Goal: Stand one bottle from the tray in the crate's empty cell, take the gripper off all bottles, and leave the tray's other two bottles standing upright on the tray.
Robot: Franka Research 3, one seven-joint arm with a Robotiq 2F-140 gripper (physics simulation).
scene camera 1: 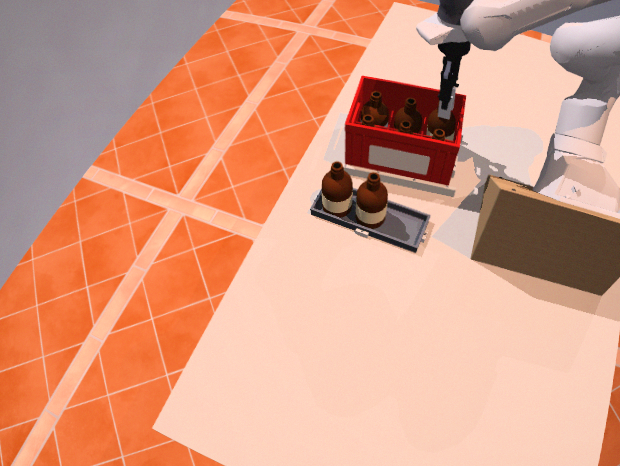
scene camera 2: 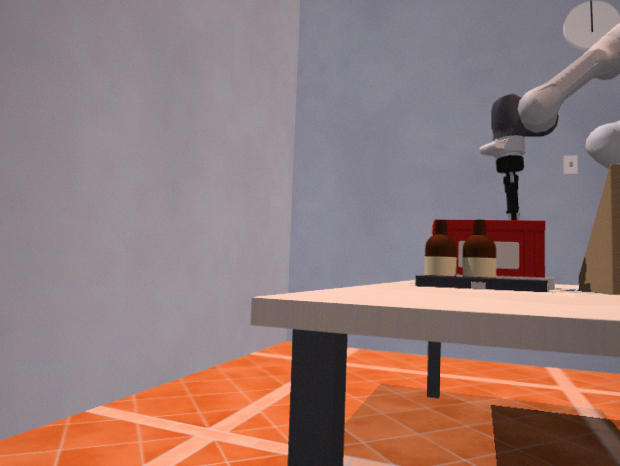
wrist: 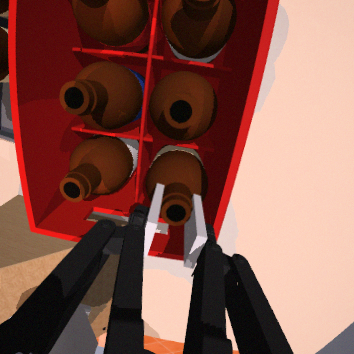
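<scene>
My gripper [scene camera 1: 445,111] [scene camera 2: 512,216] [wrist: 174,201] points down at the crate's back right corner in scene camera 1, shut on the neck of a brown bottle [scene camera 1: 435,123] [wrist: 176,172]. That bottle is down in the corner cell of the red crate [scene camera 1: 436,164] [scene camera 2: 533,250] [wrist: 40,165] and looks upright; its base is hidden. Several other brown bottles fill the crate cells in view. The dark tray [scene camera 1: 413,227] [scene camera 2: 521,284] holds two upright bottles: the left bottle [scene camera 1: 336,192] [scene camera 2: 441,253] and the middle bottle [scene camera 1: 371,201] [scene camera 2: 479,253]. The tray's right end is bare.
A brown wooden block [scene camera 1: 546,240] [scene camera 2: 601,250] stands on the table [scene camera 1: 320,325] [scene camera 2: 400,313], right of the tray. The crate's walls rise around the bottles, and red dividers [wrist: 146,107] separate its cells. The arm's base is behind the block in scene camera 1.
</scene>
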